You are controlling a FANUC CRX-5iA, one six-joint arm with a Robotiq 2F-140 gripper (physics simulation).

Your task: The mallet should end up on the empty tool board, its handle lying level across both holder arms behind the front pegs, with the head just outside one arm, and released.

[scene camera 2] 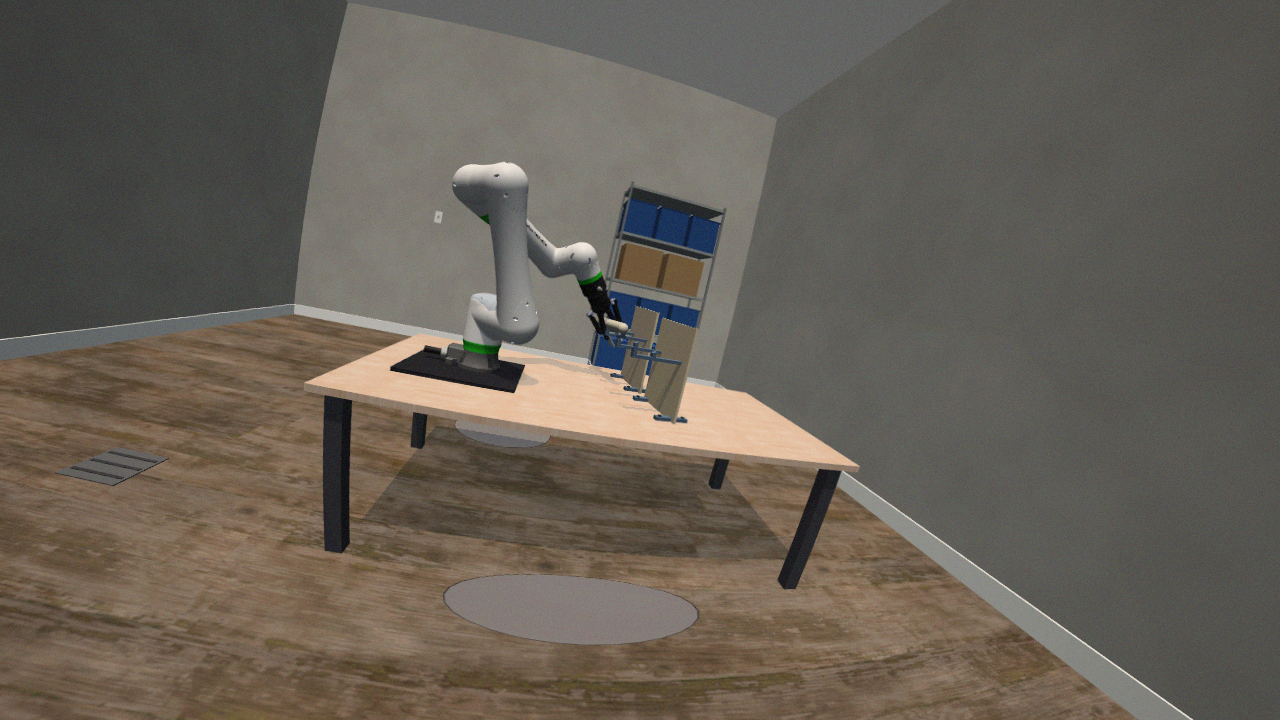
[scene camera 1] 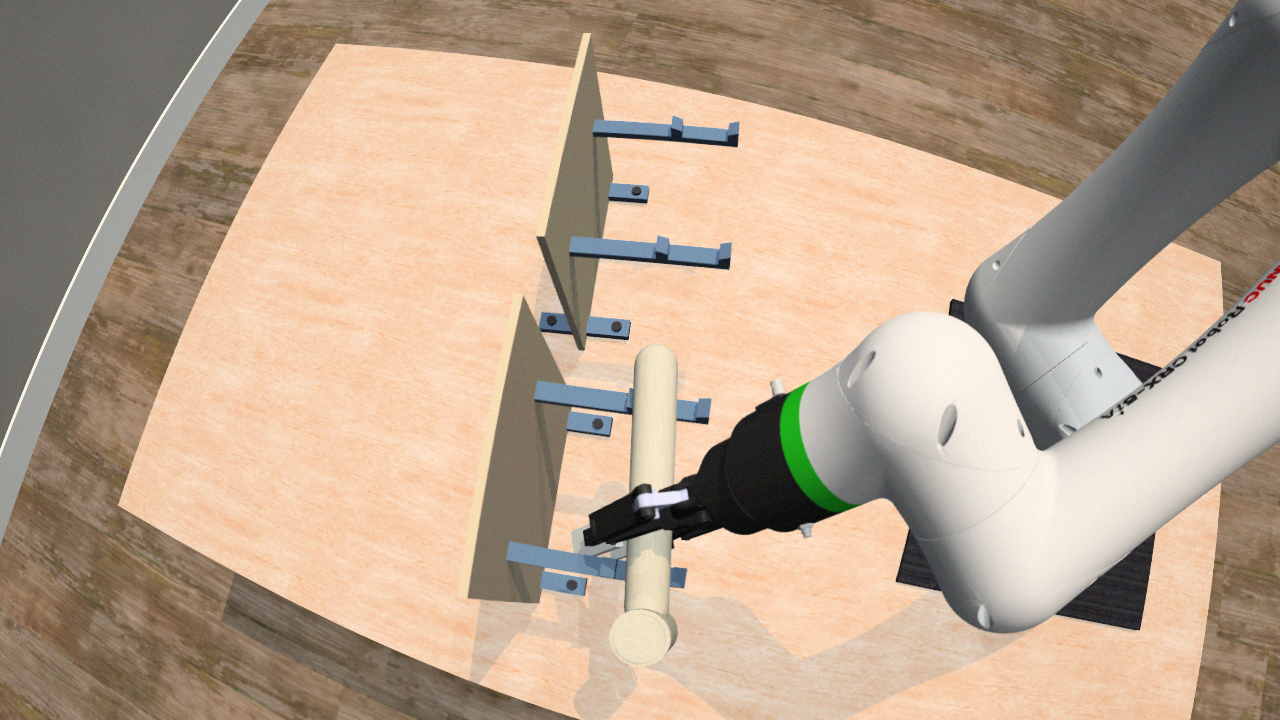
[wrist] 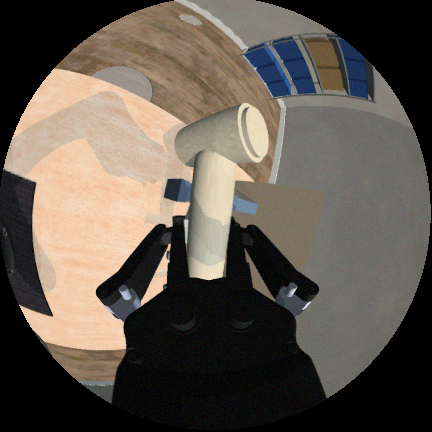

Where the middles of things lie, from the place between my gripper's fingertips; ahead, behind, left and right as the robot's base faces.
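Labels:
Mallet [scene camera 1: 642,636]: 70 mm above my hand, 50 mm to the right of it, 50 mm behind it.

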